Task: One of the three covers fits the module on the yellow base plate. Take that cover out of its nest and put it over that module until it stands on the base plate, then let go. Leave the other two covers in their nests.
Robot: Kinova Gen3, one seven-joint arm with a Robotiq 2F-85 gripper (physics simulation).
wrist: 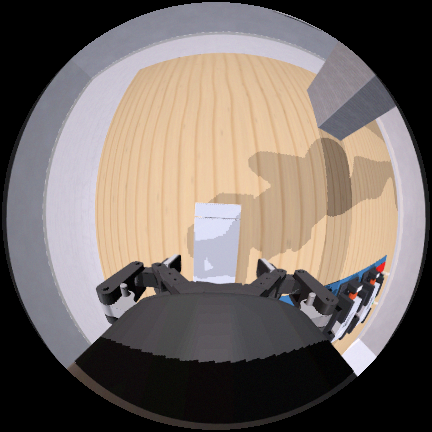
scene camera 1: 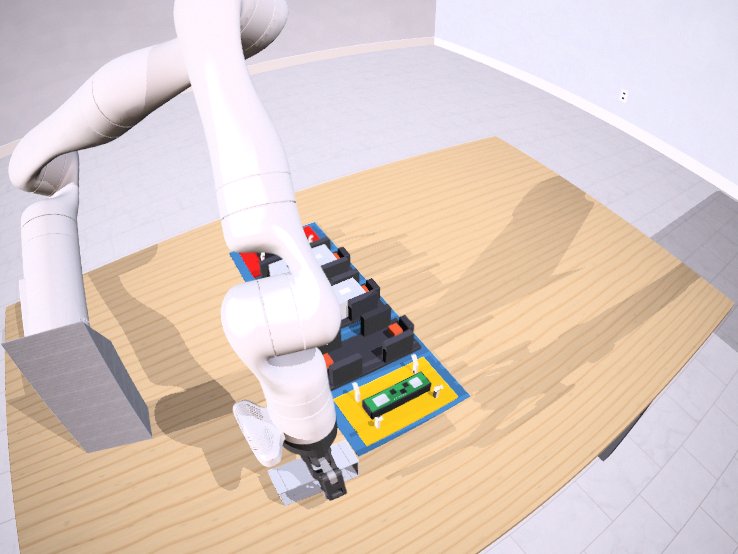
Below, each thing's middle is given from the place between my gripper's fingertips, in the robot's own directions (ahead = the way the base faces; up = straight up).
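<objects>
The yellow base plate (scene camera 1: 404, 415) is there, 160 mm ahead of my hand and 90 mm to the left of it. Measured from the same hand, the plate is also 20 mm below.
</objects>
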